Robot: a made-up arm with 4 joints. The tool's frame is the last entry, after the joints.
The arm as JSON. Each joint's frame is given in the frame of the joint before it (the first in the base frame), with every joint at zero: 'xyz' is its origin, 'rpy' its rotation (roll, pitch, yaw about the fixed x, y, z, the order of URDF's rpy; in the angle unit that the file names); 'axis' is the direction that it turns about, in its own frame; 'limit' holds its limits. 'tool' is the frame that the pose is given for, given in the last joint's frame.
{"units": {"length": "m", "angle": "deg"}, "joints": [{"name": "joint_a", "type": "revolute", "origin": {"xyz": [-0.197, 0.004, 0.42], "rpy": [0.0, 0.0, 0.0]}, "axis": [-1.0, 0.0, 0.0], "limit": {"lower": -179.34, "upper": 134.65}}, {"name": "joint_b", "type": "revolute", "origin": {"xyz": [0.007, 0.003, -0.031], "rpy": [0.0, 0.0, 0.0]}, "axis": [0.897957, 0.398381, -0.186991], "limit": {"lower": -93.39, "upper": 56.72}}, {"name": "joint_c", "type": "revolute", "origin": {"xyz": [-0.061, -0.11, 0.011], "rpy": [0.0, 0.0, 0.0]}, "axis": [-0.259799, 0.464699, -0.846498], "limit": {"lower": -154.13, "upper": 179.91}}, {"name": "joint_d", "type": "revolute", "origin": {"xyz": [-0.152, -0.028, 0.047], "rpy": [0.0, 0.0, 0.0]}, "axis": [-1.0, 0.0, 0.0], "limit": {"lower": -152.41, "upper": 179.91}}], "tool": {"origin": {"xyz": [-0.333, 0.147, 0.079], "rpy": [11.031, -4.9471, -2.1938]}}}
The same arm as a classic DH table. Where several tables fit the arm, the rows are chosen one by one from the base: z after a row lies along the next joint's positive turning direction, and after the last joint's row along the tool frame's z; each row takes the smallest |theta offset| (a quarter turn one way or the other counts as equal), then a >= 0, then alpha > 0; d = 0 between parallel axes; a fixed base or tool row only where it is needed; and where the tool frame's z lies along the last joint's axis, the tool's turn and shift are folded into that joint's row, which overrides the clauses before.
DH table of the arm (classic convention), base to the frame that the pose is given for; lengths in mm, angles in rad. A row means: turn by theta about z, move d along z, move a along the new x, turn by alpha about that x. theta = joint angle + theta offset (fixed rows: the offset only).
base (fixed): a 4  alpha -1.5708  d 420  theta offset 1.5708
joint_a: a -26.8  alpha -2.6859  d 222.4  theta offset -1.1319
joint_b: a -68.4  alpha 1.4604  d -60.8  theta offset -0.6093
joint_c: a -1.9  alpha 1.308  d -90.5  theta offset 0.2639
joint_d: a 159.3  alpha 1.4788  d 495.1  theta offset 0.3122
tool (fixed): a 0  alpha 0  d 50  theta offset -1.592
Joint limits (rad, base to tool): -3.1301..2.3501 -1.63..0.99 -2.6901..3.14 -2.6601..3.14

